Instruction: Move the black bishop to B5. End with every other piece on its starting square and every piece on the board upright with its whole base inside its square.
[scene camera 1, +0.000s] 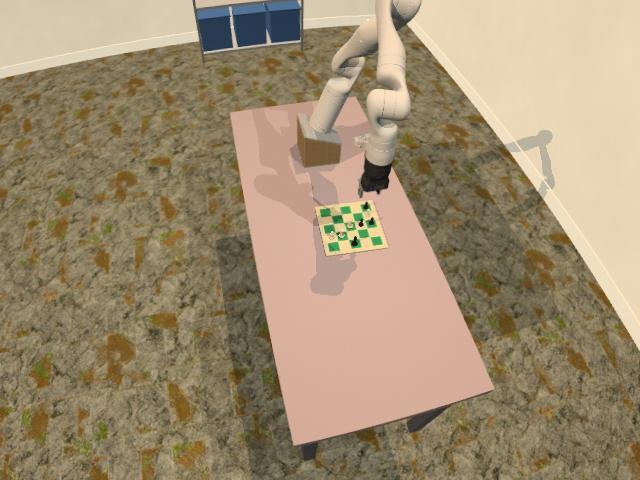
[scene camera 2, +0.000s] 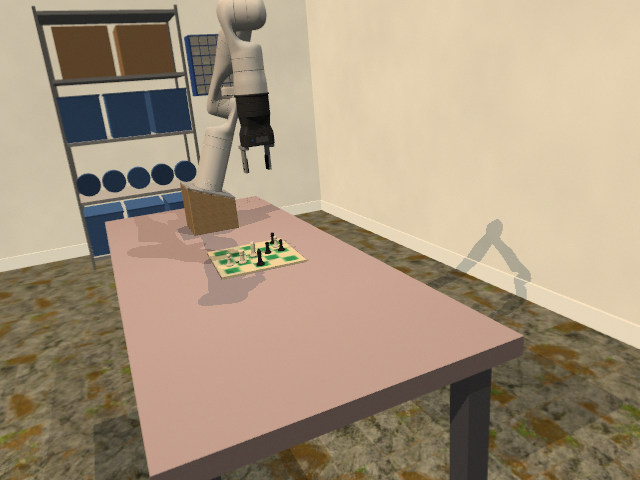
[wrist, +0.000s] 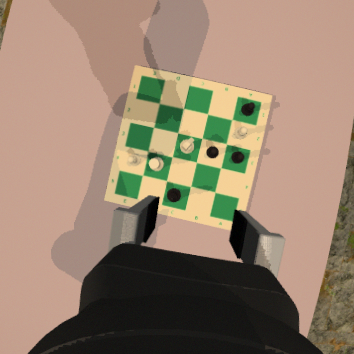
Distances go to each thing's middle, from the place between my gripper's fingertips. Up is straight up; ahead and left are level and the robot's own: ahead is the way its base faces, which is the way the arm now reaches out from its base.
The chessboard (scene camera 1: 330, 218) is 60 mm behind my hand, 20 mm to the right of it and 240 mm below it.
